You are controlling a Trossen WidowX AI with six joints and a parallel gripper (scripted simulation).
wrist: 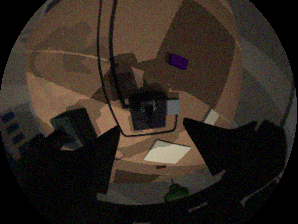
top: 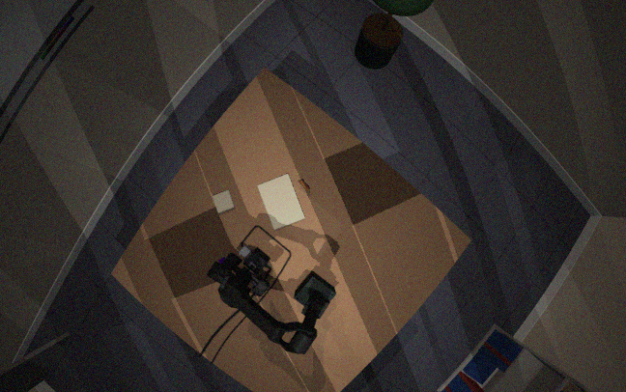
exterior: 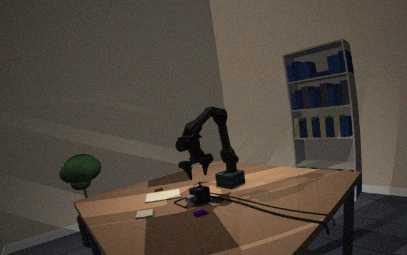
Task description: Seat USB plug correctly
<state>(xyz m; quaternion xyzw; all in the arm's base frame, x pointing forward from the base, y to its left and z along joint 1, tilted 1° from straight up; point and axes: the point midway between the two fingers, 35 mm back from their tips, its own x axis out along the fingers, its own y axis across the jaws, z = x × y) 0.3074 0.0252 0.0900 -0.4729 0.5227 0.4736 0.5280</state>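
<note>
Now: gripper tip 4 cm above the USB plug. From my gripper tip the other things lie so: purple block 11 cm ahead, 10 cm to the left, 13 cm below; then small white pad 27 cm ahead, 13 cm to the right, 13 cm below; then white sheet 5 cm ahead, 28 cm to the right, 13 cm below.
</note>
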